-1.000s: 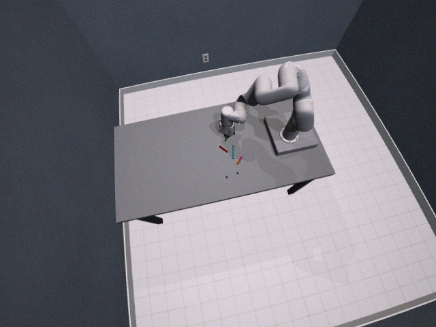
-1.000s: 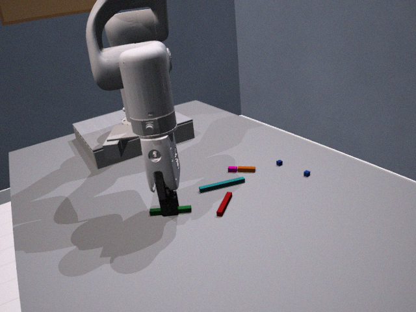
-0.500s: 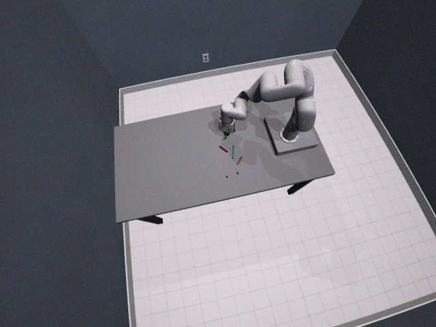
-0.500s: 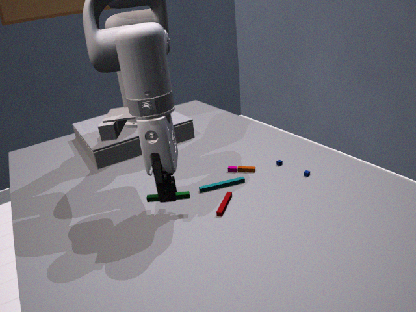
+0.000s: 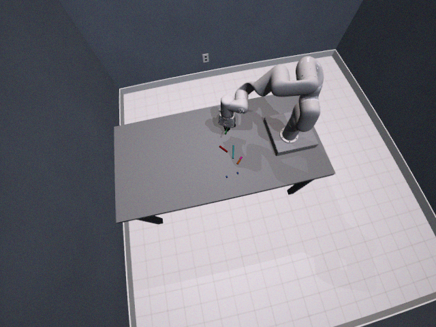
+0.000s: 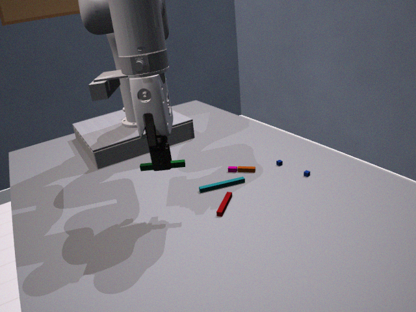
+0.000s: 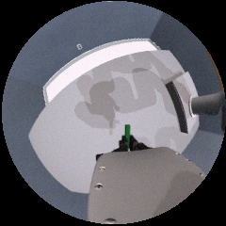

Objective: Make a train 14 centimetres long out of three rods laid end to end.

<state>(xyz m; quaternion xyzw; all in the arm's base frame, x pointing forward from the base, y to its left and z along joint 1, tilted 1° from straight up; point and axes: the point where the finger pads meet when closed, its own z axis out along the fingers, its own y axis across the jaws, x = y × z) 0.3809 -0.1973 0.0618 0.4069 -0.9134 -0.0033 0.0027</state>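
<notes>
Right now the orange rod is 21 cm to the left of my hand, 12 cm below it and 1 cm ahead of it. Round my hand: green rod 2 cm below; then red rod 12 cm below, 8 cm to the left, 7 cm ahead; then turquoise rod 13 cm to the left, 12 cm below, 1 cm ahead.
</notes>
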